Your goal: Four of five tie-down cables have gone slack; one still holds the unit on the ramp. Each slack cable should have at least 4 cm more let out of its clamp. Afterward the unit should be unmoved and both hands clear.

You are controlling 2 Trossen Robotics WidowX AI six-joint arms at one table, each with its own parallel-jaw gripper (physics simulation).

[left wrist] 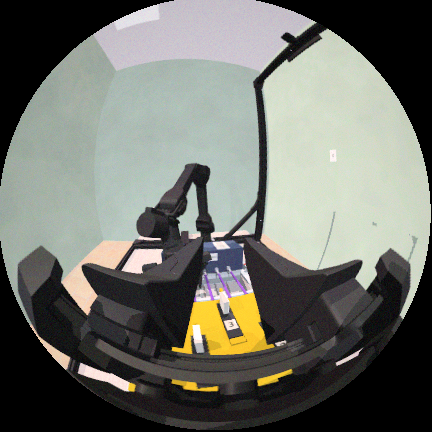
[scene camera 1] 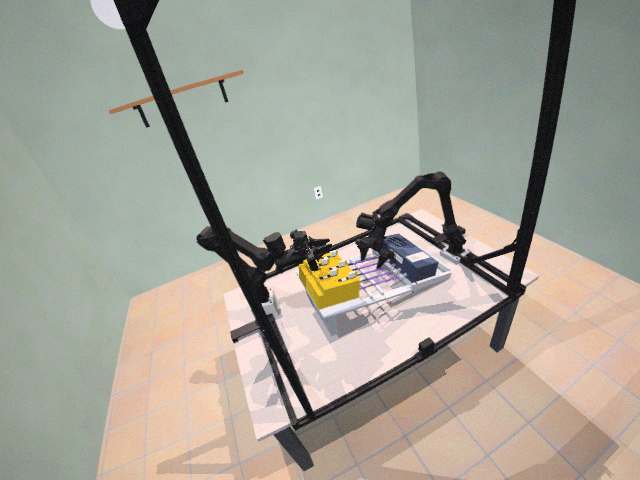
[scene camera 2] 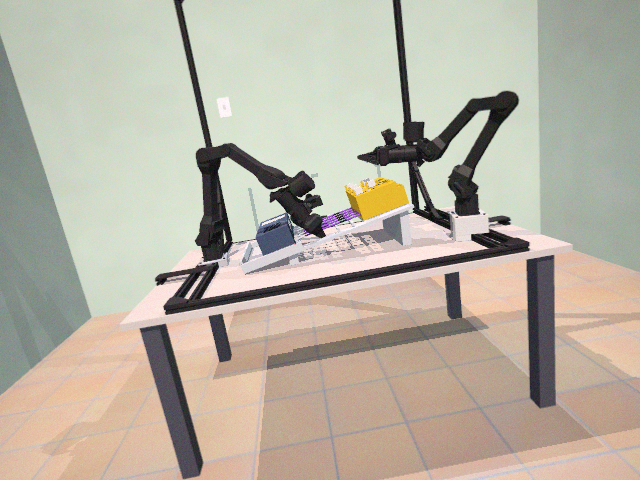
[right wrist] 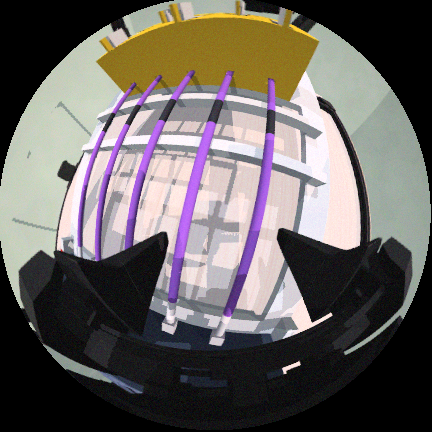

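Note:
The navy unit (scene camera 1: 410,258) (scene camera 2: 275,235) (left wrist: 227,255) sits low on the white ramp (scene camera 1: 351,311) (scene camera 2: 271,262). Purple cables (scene camera 2: 338,219) (right wrist: 200,170) run from it to the yellow clamp block (scene camera 1: 336,293) (scene camera 2: 379,199) (right wrist: 210,55); each has a black band a little out from the block. White levers (left wrist: 224,302) stand on the block, one beside a label 3. My right gripper (scene camera 1: 371,262) (scene camera 2: 321,235) (right wrist: 224,235) is open over the unit's end of the cables; two cables pass between its fingers in the right wrist view. My left gripper (scene camera 1: 323,254) (scene camera 2: 360,157) (left wrist: 223,242) is partly open, empty, above the block.
Two crossbars (right wrist: 230,146) of the ramp lie beneath the cables. A black rail frame (scene camera 1: 372,384) (scene camera 2: 330,279) borders the white table (scene camera 1: 341,372), with tall black posts (scene camera 1: 543,129) at its corners. The ramp's raised end is under the yellow block.

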